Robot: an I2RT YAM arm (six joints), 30 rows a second.
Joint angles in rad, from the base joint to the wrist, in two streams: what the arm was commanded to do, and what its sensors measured. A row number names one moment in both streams.
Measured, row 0: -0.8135 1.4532 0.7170 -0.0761 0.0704 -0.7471
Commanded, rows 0 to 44: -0.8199 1.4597 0.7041 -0.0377 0.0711 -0.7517; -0.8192 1.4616 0.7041 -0.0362 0.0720 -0.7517; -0.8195 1.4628 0.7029 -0.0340 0.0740 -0.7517; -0.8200 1.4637 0.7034 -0.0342 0.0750 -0.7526; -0.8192 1.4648 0.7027 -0.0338 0.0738 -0.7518; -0.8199 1.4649 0.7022 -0.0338 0.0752 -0.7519; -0.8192 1.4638 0.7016 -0.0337 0.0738 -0.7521; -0.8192 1.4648 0.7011 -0.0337 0.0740 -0.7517; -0.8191 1.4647 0.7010 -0.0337 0.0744 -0.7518; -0.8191 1.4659 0.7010 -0.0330 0.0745 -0.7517; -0.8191 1.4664 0.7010 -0.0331 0.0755 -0.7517; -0.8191 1.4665 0.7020 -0.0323 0.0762 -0.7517; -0.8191 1.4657 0.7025 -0.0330 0.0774 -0.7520; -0.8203 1.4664 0.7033 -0.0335 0.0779 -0.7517; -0.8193 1.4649 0.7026 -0.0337 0.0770 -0.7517; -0.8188 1.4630 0.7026 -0.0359 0.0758 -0.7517; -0.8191 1.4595 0.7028 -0.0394 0.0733 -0.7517; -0.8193 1.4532 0.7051 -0.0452 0.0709 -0.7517; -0.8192 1.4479 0.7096 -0.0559 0.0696 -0.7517; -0.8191 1.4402 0.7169 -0.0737 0.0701 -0.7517; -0.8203 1.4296 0.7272 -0.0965 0.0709 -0.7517; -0.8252 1.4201 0.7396 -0.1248 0.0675 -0.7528; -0.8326 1.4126 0.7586 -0.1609 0.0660 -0.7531; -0.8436 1.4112 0.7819 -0.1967 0.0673 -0.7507; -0.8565 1.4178 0.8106 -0.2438 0.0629 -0.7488; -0.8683 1.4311 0.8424 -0.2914 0.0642 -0.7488; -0.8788 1.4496 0.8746 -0.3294 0.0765 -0.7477; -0.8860 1.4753 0.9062 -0.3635 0.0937 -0.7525; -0.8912 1.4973 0.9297 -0.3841 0.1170 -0.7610; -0.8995 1.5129 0.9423 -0.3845 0.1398 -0.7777; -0.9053 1.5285 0.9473 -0.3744 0.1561 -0.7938; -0.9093 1.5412 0.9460 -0.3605 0.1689 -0.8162; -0.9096 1.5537 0.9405 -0.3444 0.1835 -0.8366; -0.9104 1.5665 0.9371 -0.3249 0.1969 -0.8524; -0.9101 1.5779 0.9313 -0.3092 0.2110 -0.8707; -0.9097 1.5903 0.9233 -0.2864 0.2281 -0.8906; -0.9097 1.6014 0.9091 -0.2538 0.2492 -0.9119; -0.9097 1.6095 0.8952 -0.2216 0.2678 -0.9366; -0.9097 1.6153 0.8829 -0.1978 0.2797 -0.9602; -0.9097 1.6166 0.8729 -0.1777 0.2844 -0.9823; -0.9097 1.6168 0.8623 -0.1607 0.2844 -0.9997; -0.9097 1.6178 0.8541 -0.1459 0.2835 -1.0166; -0.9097 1.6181 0.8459 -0.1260 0.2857 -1.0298; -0.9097 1.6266 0.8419 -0.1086 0.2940 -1.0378; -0.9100 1.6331 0.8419 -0.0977 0.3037 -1.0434
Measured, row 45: -0.9100 1.6176 0.8570 -0.2226 0.2520 -0.9638
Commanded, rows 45 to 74: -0.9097 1.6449 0.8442 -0.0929 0.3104 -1.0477; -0.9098 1.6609 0.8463 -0.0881 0.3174 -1.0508; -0.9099 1.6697 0.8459 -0.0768 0.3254 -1.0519; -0.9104 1.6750 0.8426 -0.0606 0.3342 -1.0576; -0.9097 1.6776 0.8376 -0.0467 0.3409 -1.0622; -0.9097 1.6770 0.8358 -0.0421 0.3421 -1.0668; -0.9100 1.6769 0.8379 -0.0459 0.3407 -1.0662; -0.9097 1.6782 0.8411 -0.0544 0.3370 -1.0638; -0.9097 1.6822 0.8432 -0.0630 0.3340 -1.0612; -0.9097 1.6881 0.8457 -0.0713 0.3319 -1.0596; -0.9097 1.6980 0.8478 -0.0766 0.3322 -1.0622; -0.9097 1.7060 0.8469 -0.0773 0.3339 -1.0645; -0.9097 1.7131 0.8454 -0.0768 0.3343 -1.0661; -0.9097 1.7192 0.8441 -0.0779 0.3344 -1.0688; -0.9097 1.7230 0.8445 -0.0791 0.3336 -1.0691; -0.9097 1.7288 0.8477 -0.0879 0.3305 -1.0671; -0.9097 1.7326 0.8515 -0.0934 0.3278 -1.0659; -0.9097 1.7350 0.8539 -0.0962 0.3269 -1.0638; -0.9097 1.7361 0.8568 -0.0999 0.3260 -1.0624; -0.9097 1.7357 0.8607 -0.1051 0.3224 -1.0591; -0.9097 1.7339 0.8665 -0.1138 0.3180 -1.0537; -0.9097 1.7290 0.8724 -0.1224 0.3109 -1.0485; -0.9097 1.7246 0.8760 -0.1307 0.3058 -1.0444; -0.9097 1.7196 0.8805 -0.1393 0.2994 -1.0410; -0.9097 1.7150 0.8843 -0.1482 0.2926 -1.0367; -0.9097 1.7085 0.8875 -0.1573 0.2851 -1.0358; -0.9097 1.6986 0.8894 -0.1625 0.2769 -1.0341; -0.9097 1.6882 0.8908 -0.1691 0.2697 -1.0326; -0.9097 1.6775 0.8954 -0.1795 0.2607 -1.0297; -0.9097 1.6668 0.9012 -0.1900 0.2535 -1.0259
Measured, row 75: -0.9100 1.7145 0.8646 -0.1505 0.2966 -1.0477
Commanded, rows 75 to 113: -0.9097 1.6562 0.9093 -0.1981 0.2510 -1.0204; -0.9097 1.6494 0.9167 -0.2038 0.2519 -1.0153; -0.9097 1.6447 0.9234 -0.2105 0.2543 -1.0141; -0.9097 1.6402 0.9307 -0.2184 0.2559 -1.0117; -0.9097 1.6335 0.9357 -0.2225 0.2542 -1.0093; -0.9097 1.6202 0.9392 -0.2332 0.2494 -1.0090; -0.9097 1.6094 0.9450 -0.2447 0.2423 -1.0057; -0.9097 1.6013 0.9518 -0.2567 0.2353 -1.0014; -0.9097 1.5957 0.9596 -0.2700 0.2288 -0.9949; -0.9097 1.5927 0.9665 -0.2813 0.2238 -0.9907; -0.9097 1.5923 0.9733 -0.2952 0.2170 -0.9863; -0.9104 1.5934 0.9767 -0.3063 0.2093 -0.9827; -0.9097 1.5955 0.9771 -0.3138 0.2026 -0.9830; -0.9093 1.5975 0.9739 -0.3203 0.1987 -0.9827; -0.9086 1.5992 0.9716 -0.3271 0.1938 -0.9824; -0.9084 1.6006 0.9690 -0.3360 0.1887 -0.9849; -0.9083 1.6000 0.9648 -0.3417 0.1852 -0.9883; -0.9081 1.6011 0.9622 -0.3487 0.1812 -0.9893; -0.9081 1.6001 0.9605 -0.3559 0.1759 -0.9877; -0.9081 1.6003 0.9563 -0.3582 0.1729 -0.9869; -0.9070 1.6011 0.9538 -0.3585 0.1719 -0.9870; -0.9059 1.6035 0.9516 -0.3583 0.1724 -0.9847; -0.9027 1.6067 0.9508 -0.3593 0.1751 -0.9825; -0.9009 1.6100 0.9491 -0.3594 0.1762 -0.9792; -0.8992 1.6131 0.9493 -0.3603 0.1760 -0.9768; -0.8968 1.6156 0.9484 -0.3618 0.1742 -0.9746; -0.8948 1.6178 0.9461 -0.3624 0.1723 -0.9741; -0.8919 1.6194 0.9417 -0.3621 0.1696 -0.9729; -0.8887 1.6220 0.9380 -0.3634 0.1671 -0.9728; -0.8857 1.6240 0.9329 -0.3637 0.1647 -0.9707; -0.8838 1.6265 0.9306 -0.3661 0.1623 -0.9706; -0.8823 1.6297 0.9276 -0.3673 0.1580 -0.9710; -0.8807 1.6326 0.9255 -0.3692 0.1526 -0.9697; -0.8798 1.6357 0.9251 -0.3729 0.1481 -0.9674; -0.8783 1.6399 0.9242 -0.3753 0.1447 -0.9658; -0.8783 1.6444 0.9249 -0.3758 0.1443 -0.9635; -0.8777 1.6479 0.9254 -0.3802 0.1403 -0.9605; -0.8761 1.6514 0.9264 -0.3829 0.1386 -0.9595; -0.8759 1.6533 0.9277 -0.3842 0.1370 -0.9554
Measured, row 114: -0.8845 1.6386 0.9337 -0.3748 0.1638 -0.9821
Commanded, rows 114 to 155: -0.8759 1.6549 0.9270 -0.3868 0.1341 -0.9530; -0.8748 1.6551 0.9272 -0.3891 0.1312 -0.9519; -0.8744 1.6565 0.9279 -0.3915 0.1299 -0.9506; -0.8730 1.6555 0.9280 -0.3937 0.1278 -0.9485; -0.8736 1.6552 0.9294 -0.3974 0.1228 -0.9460; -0.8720 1.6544 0.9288 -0.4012 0.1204 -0.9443; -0.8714 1.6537 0.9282 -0.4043 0.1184 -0.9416; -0.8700 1.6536 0.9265 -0.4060 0.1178 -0.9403; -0.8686 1.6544 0.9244 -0.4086 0.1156 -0.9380; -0.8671 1.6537 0.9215 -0.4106 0.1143 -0.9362; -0.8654 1.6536 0.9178 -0.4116 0.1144 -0.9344; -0.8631 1.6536 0.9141 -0.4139 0.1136 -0.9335; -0.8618 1.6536 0.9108 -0.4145 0.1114 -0.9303; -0.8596 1.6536 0.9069 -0.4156 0.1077 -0.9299; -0.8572 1.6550 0.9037 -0.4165 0.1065 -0.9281; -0.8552 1.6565 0.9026 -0.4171 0.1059 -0.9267; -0.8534 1.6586 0.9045 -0.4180 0.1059 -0.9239; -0.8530 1.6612 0.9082 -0.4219 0.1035 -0.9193; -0.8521 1.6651 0.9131 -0.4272 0.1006 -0.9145; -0.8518 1.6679 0.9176 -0.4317 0.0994 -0.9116; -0.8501 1.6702 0.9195 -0.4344 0.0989 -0.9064; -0.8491 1.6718 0.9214 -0.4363 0.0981 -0.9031; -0.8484 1.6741 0.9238 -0.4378 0.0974 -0.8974; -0.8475 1.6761 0.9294 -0.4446 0.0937 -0.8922; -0.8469 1.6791 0.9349 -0.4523 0.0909 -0.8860; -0.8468 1.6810 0.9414 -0.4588 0.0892 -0.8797; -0.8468 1.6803 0.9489 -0.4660 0.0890 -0.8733; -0.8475 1.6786 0.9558 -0.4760 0.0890 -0.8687; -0.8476 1.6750 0.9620 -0.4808 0.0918 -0.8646; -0.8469 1.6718 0.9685 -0.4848 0.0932 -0.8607; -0.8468 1.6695 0.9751 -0.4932 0.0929 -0.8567; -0.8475 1.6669 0.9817 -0.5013 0.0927 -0.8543; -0.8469 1.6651 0.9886 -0.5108 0.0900 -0.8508; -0.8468 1.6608 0.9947 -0.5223 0.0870 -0.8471; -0.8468 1.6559 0.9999 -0.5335 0.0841 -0.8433; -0.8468 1.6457 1.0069 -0.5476 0.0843 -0.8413; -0.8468 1.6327 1.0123 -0.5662 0.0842 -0.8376; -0.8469 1.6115 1.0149 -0.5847 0.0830 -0.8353; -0.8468 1.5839 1.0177 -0.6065 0.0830 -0.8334; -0.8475 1.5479 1.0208 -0.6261 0.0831 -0.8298; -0.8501 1.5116 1.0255 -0.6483 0.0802 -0.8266; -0.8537 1.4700 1.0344 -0.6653 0.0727 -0.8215
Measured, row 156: -0.8536 1.6192 0.9878 -0.5720 0.0952 -0.8486
